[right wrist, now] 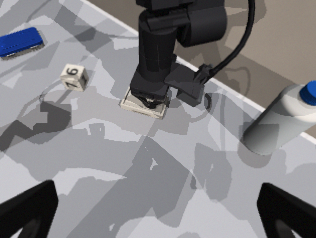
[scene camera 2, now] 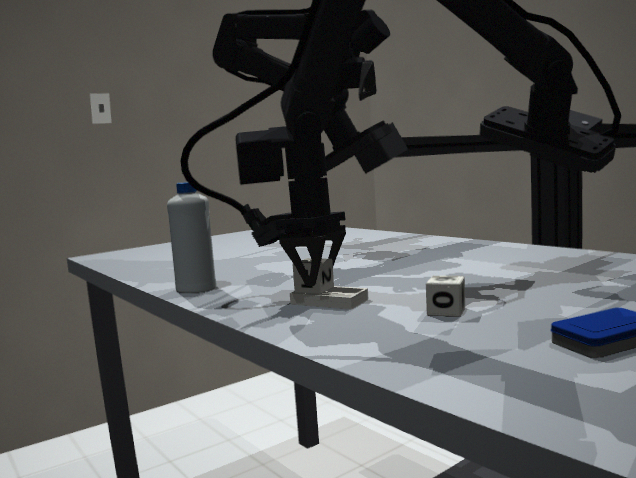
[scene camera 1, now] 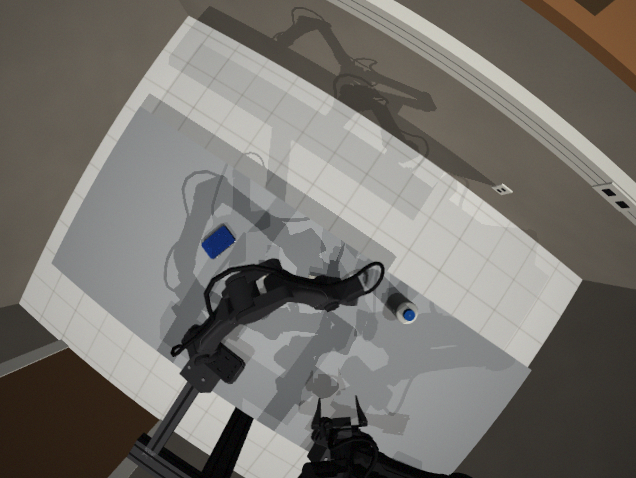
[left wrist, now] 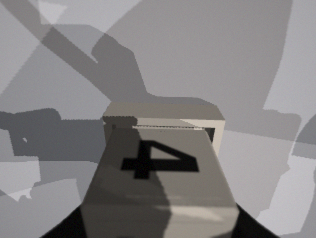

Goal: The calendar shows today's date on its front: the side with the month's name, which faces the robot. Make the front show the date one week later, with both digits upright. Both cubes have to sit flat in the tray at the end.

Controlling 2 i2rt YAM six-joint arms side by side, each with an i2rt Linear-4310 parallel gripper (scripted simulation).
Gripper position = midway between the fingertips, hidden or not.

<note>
I see my left gripper (scene camera 2: 317, 282), my right gripper (scene camera 2: 334, 99) and a calendar tray (scene camera 2: 338, 297).
My left gripper also shows in the right wrist view (right wrist: 152, 99). My right gripper also shows in the right wrist view (right wrist: 158, 191).
</note>
